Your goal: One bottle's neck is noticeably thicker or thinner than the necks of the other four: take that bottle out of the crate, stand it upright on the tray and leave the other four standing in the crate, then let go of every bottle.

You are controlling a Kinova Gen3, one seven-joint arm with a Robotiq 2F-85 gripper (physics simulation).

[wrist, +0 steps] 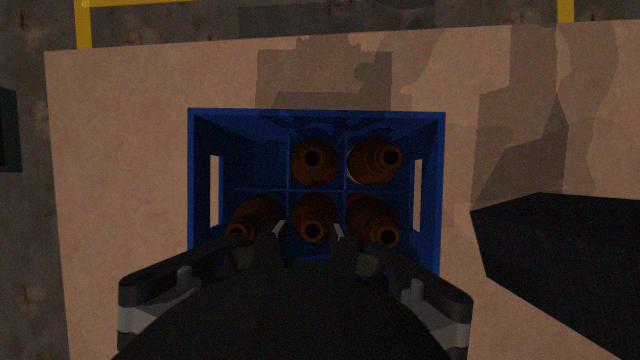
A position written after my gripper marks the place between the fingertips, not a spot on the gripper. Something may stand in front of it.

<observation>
I see my gripper (308, 231), a bottle (311, 216), a bottle (256, 214), a bottle (374, 161), a bottle (314, 162) and a bottle (368, 218).
</observation>
